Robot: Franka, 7 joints.
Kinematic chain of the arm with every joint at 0, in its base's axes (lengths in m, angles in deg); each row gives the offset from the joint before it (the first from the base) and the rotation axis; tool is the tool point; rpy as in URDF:
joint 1: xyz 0 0 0.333 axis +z
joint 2: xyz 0 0 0 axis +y
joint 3: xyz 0 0 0.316 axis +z
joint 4: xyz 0.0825 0 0 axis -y
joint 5: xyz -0.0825 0 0.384 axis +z
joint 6: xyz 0 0 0 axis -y
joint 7: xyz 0.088 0 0 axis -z
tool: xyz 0 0 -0.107 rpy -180 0 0
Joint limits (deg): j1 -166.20..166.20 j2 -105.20..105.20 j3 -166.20..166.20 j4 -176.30..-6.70 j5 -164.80..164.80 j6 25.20..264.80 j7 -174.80..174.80
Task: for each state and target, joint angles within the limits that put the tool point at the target. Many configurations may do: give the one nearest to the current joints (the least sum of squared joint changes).
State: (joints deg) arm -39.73 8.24 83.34 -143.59 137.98 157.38 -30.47
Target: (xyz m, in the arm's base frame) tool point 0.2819 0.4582 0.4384
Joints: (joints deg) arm -40.13 18.45 104.35 -123.50 138.69 157.24 -30.47
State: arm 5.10 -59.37 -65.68 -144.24 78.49 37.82 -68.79
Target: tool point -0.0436 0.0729 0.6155
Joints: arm 6.77 -90.41 -9.93 -156.06 76.29 28.98 -68.79
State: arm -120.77 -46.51 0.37 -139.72 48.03 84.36 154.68
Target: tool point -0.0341 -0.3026 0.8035
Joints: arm -119.32 -43.24 4.04 -113.00 54.18 94.42 154.68
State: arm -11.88 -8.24 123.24 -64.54 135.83 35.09 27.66
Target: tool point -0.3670 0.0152 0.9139
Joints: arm 12.15 -7.37 142.01 -58.49 127.98 25.20 27.66
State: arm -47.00 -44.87 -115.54 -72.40 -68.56 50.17 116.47
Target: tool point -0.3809 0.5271 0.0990
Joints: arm -70.76 -71.96 -139.06 -66.39 -74.35 59.43 116.47
